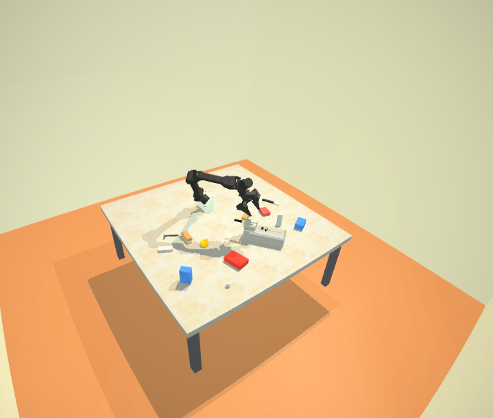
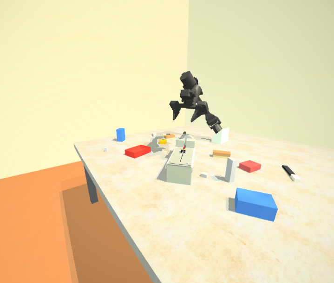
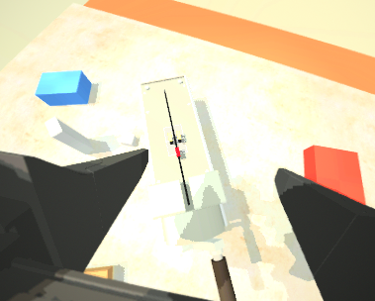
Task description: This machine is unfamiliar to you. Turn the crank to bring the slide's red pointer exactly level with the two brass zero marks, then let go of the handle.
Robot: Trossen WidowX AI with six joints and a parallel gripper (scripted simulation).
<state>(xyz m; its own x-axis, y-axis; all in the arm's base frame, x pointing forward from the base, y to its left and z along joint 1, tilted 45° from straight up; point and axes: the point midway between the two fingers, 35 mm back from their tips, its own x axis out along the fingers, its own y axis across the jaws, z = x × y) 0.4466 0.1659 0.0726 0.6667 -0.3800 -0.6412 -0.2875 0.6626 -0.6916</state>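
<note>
Right now the crank is 9 cm below my gripper tip, 8 cm behind it and 5 cm to the right of it. Also, from my gripper tip: brown crank handle: 8 cm below, 8 cm behind, 6 cm to the right; then red pointer: 12 cm below, 5 cm to the left, 3 cm ahead; then small red block: 25 cm to the left, 19 cm below, 18 cm behind.
</note>
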